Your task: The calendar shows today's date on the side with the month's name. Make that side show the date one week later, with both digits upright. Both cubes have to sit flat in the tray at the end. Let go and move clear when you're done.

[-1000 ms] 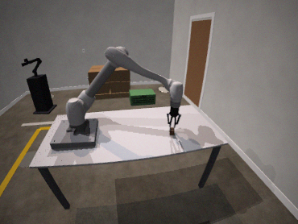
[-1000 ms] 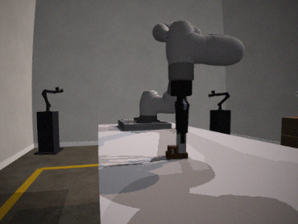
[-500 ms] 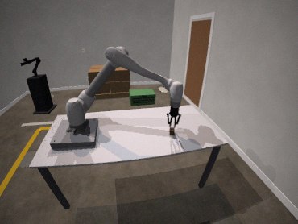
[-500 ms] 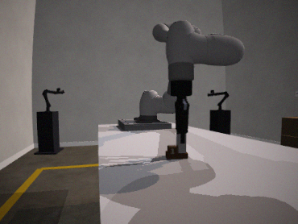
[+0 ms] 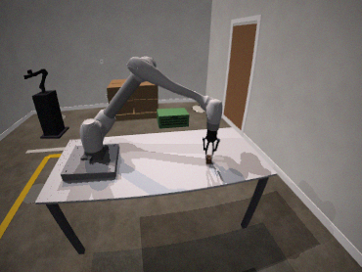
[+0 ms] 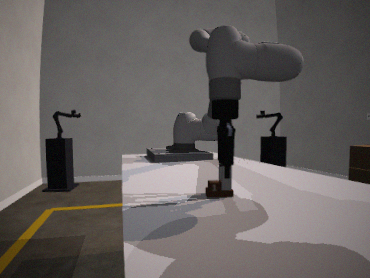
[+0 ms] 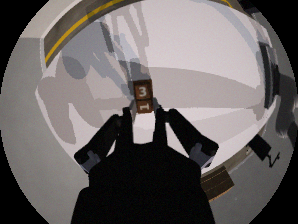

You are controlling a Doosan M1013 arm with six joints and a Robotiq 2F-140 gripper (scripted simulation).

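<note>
Right now my hand is 40 mm above the brown tray and 20 mm to the left of it.
</note>
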